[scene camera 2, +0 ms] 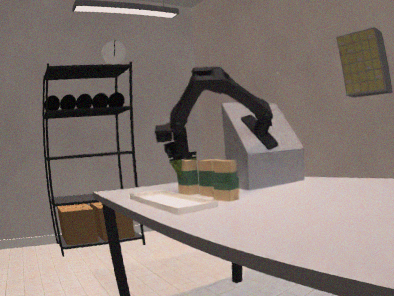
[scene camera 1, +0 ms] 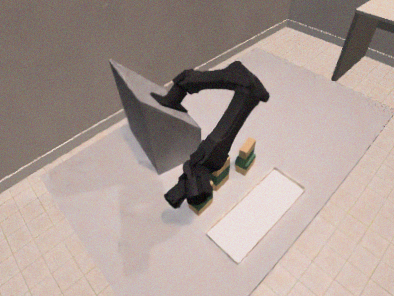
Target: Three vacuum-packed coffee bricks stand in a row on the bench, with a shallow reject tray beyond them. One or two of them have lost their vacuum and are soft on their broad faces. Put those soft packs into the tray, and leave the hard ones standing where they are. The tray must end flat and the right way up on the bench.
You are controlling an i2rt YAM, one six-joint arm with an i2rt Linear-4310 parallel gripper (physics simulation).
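Where they show: gripper, fingertip midpoint: (scene camera 2: pixel 185 176); arm's base at its link origin: (scene camera 2: pixel 259 132) (scene camera 1: pixel 169 104).
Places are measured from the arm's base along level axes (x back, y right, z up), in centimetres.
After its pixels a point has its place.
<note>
Three tan coffee bricks with green bands stand upright in a row on the bench. The end brick (scene camera 1: pixel 201 206) @(x -32.9, y 14.8, z -18.4 cm) (scene camera 2: pixel 188 177) @(x -32.3, y 8.8, z -16.3 cm) is the leftmost in scene camera 2; the arm partly covers it in scene camera 1. The middle brick (scene camera 1: pixel 221 176) @(x -29.9, y 1.6, z -16.3 cm) (scene camera 2: pixel 206 178) @(x -29.7, y -0.2, z -16.5 cm) stands beside it, and the other end brick (scene camera 1: pixel 245 159) @(x -31.9, y -9.5, z -14.2 cm) (scene camera 2: pixel 226 180) @(x -31.0, y -14.3, z -16.4 cm) is the rightmost in scene camera 2. My gripper (scene camera 2: pixel 185 167) points down, shut on the leftmost brick, whose base appears at bench level. The arm hides the fingertips in scene camera 1. The shallow white reject tray (scene camera 1: pixel 223 222) @(x -41.1, y 11.8, z -23.4 cm) (scene camera 2: pixel 195 208) @(x -48.0, y -20.5, z -22.6 cm) lies flat, right way up and empty.
A large grey wedge-shaped block (scene camera 1: pixel 172 137) @(x -9.8, y 7.3, z -5.9 cm) (scene camera 2: pixel 275 167) @(x 1.3, y -7.7, z -15.6 cm) stands behind the row, beside the arm. The bench (scene camera 1: pixel 300 120) @(x -30.7, y -53.6, z -23.7 cm) (scene camera 2: pixel 310 215) @(x -34.3, y -55.0, z -23.7 cm) has an edge past the tray. A black shelf rack (scene camera 2: pixel 132 90) stands beyond the bench, away from the arm.
</note>
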